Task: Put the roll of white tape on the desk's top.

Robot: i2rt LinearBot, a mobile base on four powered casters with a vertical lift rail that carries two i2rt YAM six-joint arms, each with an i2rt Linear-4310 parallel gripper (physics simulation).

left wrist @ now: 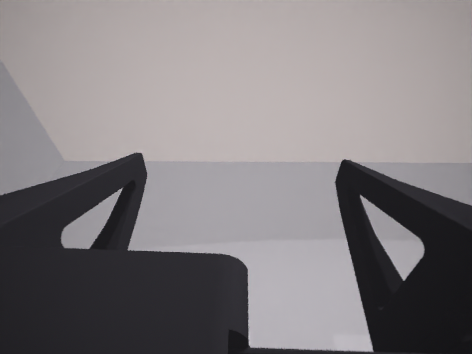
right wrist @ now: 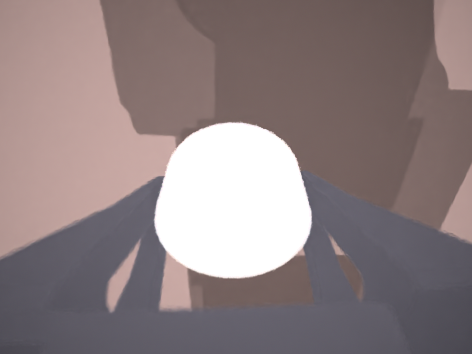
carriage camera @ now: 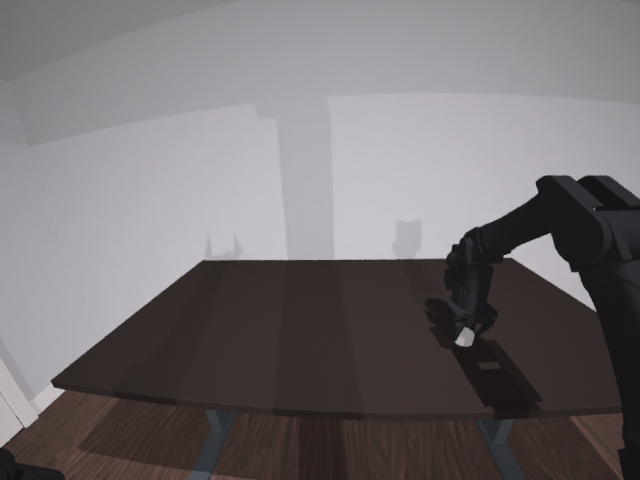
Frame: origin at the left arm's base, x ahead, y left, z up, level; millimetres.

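Where they show: left gripper, fingertip midpoint: [left wrist: 241,167]; right gripper, fingertip midpoint: [right wrist: 232,188] [carriage camera: 462,340].
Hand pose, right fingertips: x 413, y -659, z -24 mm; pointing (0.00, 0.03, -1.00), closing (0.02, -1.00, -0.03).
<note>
After its pixels a point has its place.
The roll of white tape [carriage camera: 464,337] {x 397, y -652, z -2 mm} [right wrist: 233,200] {x 426, y -660, z -2 mm} is held between the fingertips of my right gripper [right wrist: 232,188] {x 413, y -659, z -24 mm}, which is shut on it. In the carriage view the roll is over the right part of the dark brown desk [carriage camera: 232,335] {x 489, y -46, z -54 mm}; its exact height above the top is hard to tell. In the right wrist view the roll looks plain white and overexposed, and the desk's surface with the arm's shadow lies behind it. My left gripper [left wrist: 241,167] {x 30, y 5, z 434 mm} is open and empty, facing the wall and ceiling, away from the desk.
The desk's front edge [carriage camera: 320,413] {x 261, y -304, z -62 mm} runs across the lower carriage view, with grey legs [carriage camera: 211,444] under it on a wooden floor [carriage camera: 268,444] {x 607, y -34, z -774 mm}. A pale wall [carriage camera: 129,196] {x 1112, y 687, z 286 mm} stands behind the desk. The right arm [carriage camera: 578,227] {x 181, y -620, z 336 mm} reaches in from the right.
</note>
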